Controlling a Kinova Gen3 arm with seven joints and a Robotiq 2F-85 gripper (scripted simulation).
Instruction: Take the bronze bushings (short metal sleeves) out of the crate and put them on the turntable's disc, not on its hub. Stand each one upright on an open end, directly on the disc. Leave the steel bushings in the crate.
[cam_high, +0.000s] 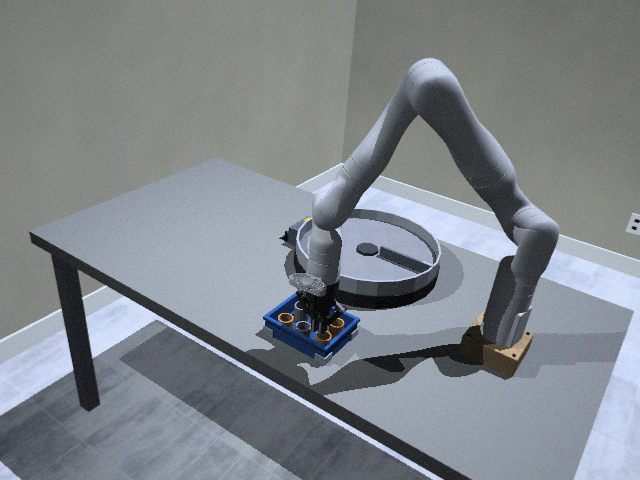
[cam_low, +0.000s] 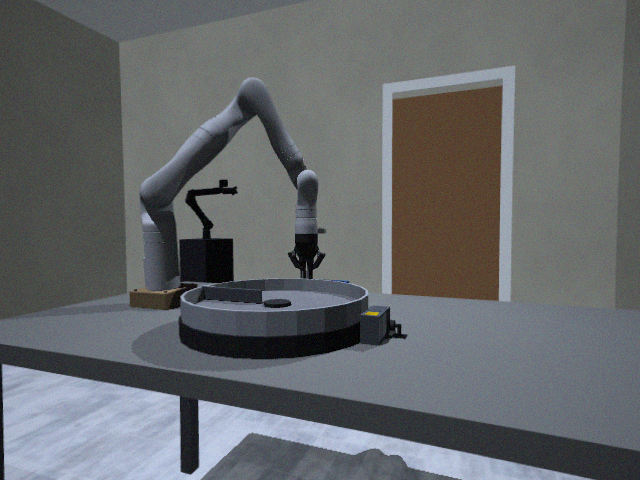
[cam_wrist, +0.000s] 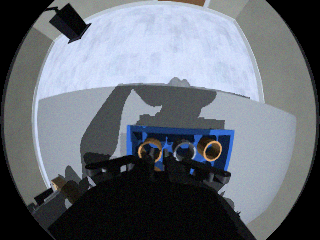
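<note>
Now: the turntable disc 370 mm to the right of my hand, 160 mm ahead of it and 10 mm below it.
</note>
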